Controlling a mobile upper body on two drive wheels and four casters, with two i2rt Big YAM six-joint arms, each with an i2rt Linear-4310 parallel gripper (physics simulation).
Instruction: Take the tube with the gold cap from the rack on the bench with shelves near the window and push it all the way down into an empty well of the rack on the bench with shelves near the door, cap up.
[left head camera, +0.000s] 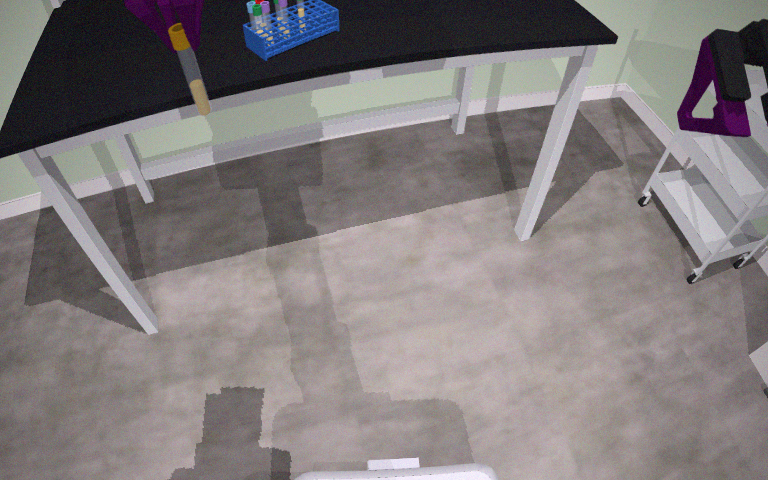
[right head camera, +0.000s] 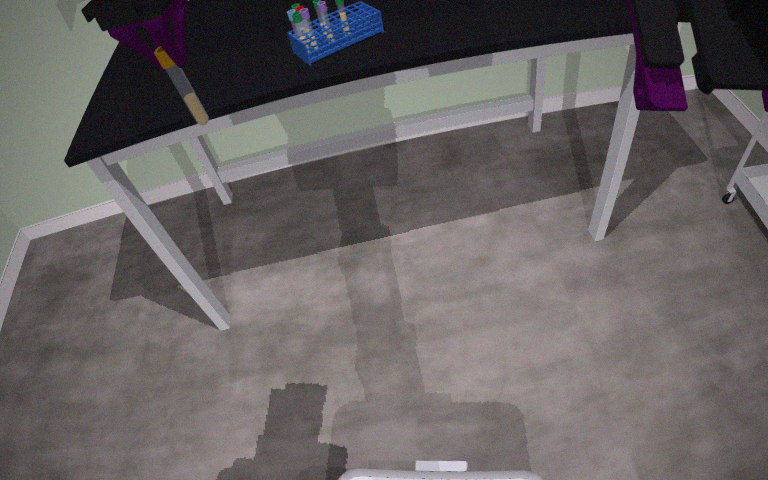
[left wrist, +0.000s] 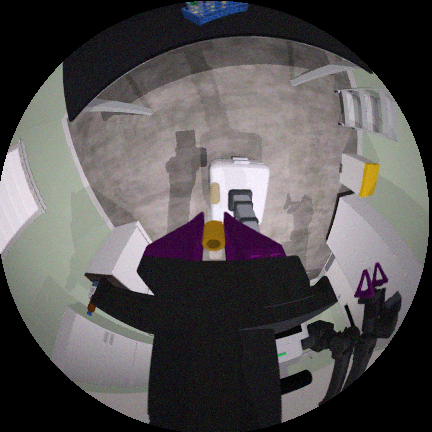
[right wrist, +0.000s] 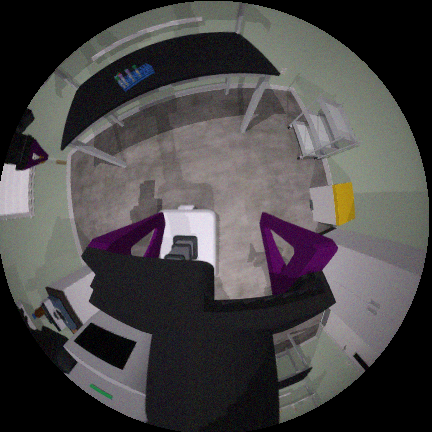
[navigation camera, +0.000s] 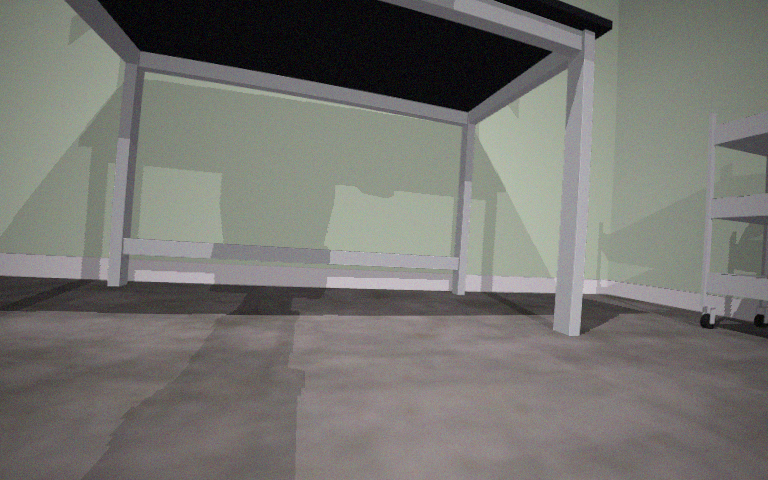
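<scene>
A tube with a gold cap is held cap up, with its pale lower end hanging free. My left gripper is shut on it near the cap. A blue rack with several green, purple, red and light blue capped tubes stands on a black-topped bench. The tube is apart from this rack. My right gripper is open and empty. The other rack does not show clearly.
White bench legs stand in front of me. A white cart is at the right. A yellow-faced box stands by the right wall. A white slatted panel is on the left wall.
</scene>
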